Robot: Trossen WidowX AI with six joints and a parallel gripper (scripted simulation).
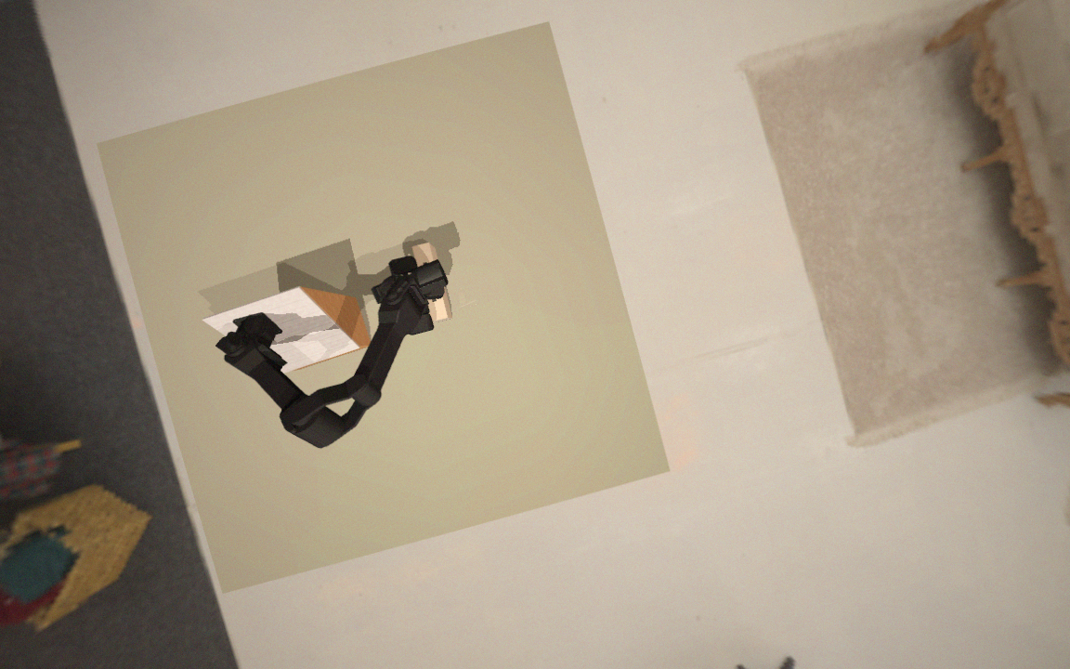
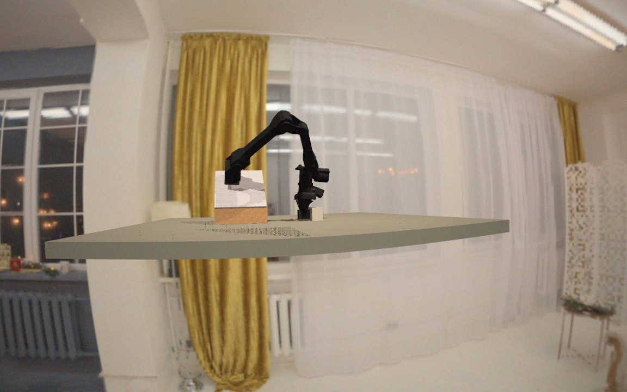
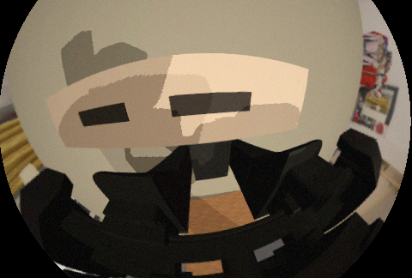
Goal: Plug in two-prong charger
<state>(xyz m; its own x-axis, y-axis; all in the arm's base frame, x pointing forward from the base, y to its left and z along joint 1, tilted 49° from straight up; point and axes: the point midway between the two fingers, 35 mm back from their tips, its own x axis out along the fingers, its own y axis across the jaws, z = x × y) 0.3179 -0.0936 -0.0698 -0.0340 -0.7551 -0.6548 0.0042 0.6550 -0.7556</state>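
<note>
Right now my gripper tip is 20 mm short of the dark grey charger and 10 mm below it.
</note>
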